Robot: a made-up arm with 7 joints.
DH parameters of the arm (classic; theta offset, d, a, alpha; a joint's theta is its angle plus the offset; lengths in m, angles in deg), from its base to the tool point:
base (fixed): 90 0.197 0 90
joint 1: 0 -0.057 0.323 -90
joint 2: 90 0.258 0.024 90
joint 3: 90 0.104 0.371 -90
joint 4: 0 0.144 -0.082 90
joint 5: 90 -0.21 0.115 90
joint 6: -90 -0.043 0.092 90
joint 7: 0 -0.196 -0.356 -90
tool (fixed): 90 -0.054 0 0
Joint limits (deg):
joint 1: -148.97..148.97
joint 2: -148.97..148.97
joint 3: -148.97..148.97
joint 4: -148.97..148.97
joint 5: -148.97..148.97
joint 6: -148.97..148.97
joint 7: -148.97..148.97
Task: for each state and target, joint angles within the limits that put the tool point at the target. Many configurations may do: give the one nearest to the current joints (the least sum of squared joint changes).
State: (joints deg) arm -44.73 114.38 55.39 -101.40 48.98 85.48 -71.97
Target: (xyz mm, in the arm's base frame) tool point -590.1 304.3 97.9
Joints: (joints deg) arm -35.74 148.97 65.36 -97.31 13.68 88.36 -85.30
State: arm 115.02 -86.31 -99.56 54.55 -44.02 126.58 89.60
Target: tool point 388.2 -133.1 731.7
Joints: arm 66.57 -87.36 -107.22 57.79 1.10 137.90 63.57
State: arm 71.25 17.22 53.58 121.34 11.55 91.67 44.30
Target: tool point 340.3 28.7 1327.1
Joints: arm 60.79 21.92 51.34 130.22 9.27 85.56 63.75
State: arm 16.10 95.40 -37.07 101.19 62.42 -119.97 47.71
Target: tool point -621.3 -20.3 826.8
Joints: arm -9.39 109.62 -21.23 141.49 52.26 -114.82 50.36
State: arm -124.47 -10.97 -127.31 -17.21 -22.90 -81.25 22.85
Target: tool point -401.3 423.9 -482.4
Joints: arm -134.33 -15.43 -103.43 0.06 -15.29 -69.80 26.73
